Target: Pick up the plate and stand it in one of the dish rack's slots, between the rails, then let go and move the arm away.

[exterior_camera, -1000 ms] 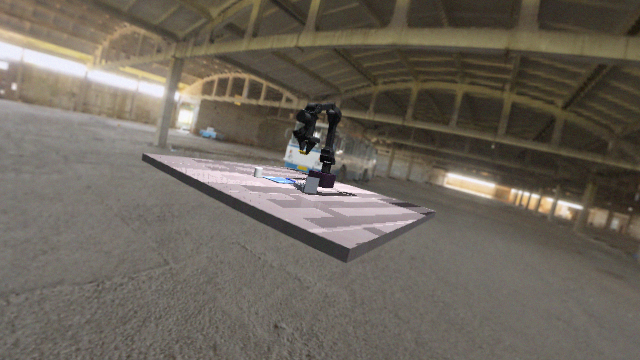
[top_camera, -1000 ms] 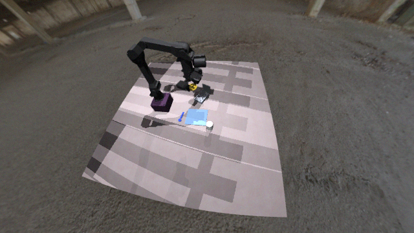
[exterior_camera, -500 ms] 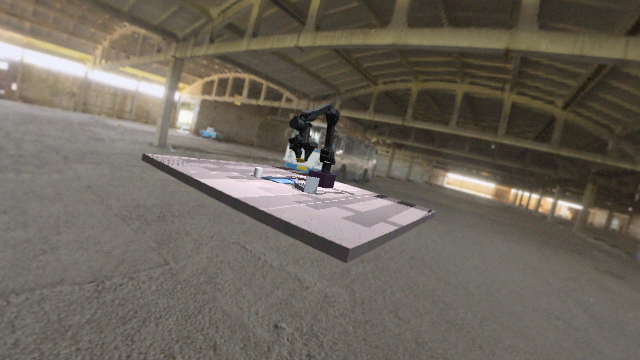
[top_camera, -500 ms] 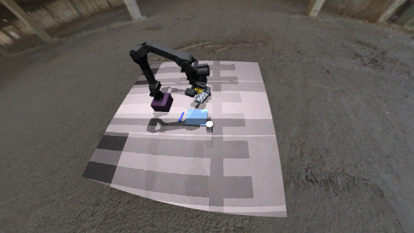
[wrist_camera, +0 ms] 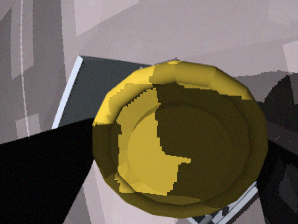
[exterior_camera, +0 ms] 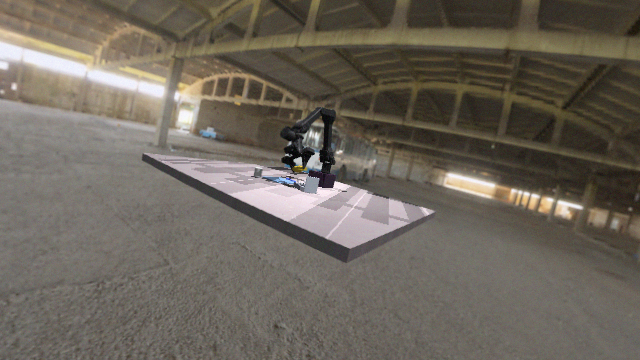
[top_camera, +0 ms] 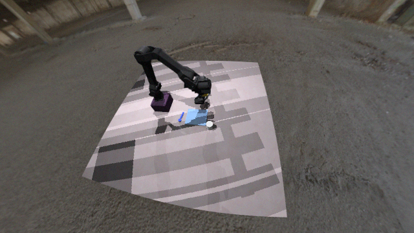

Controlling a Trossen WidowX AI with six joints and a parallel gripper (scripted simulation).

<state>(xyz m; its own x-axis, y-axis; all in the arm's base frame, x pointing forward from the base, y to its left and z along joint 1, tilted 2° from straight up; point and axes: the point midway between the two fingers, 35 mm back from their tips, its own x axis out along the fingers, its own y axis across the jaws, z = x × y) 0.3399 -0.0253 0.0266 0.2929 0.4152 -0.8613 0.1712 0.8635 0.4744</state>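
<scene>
My gripper tip is 2 cm past the grey dish rack, 4 cm to the right of it and 7 cm above it. From my gripper tip the other things lie so: white cup: 1 cm ahead, 24 cm to the right, 7 cm below; then light blue mat: 7 cm behind, 14 cm to the right, 9 cm below; then yellow plate: 1 cm above.
</scene>
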